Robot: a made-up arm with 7 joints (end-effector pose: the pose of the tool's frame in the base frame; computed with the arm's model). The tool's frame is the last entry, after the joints.
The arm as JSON. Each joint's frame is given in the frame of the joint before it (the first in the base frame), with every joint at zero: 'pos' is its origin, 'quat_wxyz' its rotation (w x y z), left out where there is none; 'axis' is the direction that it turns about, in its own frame. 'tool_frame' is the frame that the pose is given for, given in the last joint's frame.
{
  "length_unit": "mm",
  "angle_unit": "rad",
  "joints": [
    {
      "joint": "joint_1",
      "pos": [
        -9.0,
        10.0,
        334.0
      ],
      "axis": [
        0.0,
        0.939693,
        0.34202
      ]
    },
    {
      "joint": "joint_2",
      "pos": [
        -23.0,
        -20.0,
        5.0
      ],
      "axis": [
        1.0,
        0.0,
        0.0
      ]
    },
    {
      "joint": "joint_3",
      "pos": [
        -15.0,
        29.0,
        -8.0
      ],
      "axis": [
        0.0,
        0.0,
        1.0
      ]
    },
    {
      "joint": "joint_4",
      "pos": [
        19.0,
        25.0,
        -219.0
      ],
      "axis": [
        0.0,
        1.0,
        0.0
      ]
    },
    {
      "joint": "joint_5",
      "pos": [
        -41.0,
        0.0,
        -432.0
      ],
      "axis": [
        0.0,
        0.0,
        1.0
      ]
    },
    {
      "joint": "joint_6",
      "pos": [
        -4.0,
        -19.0,
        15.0
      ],
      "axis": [
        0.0,
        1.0,
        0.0
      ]
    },
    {
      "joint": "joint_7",
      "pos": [
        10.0,
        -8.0,
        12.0
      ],
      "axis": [
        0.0,
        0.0,
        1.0
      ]
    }
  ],
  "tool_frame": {
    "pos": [
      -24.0,
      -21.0,
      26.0
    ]
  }
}
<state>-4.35 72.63 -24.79 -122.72 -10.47 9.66 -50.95</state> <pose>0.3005 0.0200 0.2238 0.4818 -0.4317 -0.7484 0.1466</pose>
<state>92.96 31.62 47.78 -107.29 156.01 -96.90 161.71</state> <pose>-0.0466 0.3825 0.2539 0.5274 0.6547 0.0902 0.5340</pose>
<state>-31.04 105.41 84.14 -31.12 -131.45 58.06 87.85</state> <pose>-0.1205 0.5806 0.6370 -0.8026 0.2863 -0.5062 0.1325</pose>
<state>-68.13 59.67 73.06 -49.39 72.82 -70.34 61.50</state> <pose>0.1572 0.5086 0.5338 0.2949 0.5083 -0.2103 0.7813</pose>
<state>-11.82 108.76 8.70 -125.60 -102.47 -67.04 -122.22</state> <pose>0.2606 -0.0585 0.5364 0.0491 -0.3997 0.0848 0.9114</pose>
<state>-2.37 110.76 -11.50 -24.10 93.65 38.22 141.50</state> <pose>0.1318 0.5344 0.6290 0.2523 0.4991 -0.8140 0.1571</pose>
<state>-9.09 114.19 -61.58 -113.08 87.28 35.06 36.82</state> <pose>0.2047 0.1453 0.1412 0.0583 -0.0176 0.1852 0.9808</pose>
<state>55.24 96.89 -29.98 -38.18 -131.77 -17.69 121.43</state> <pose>-0.0554 0.5741 0.3302 0.3126 0.5211 -0.4906 0.6245</pose>
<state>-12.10 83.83 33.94 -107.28 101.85 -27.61 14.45</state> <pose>0.2201 0.0937 0.6272 -0.3425 -0.9270 -0.0006 0.1529</pose>
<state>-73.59 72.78 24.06 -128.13 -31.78 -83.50 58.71</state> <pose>-0.0336 0.0304 0.7106 -0.2358 0.4298 0.7749 0.3991</pose>
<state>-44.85 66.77 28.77 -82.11 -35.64 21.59 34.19</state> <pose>0.2755 0.2965 0.6118 0.5188 -0.7927 0.1089 0.3010</pose>
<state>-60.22 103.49 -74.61 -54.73 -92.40 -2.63 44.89</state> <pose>0.2559 0.4910 0.4192 0.6678 0.0822 -0.6620 0.3301</pose>
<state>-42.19 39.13 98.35 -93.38 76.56 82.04 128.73</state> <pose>-0.1164 0.5297 0.3933 0.9015 0.0217 -0.4268 0.0679</pose>
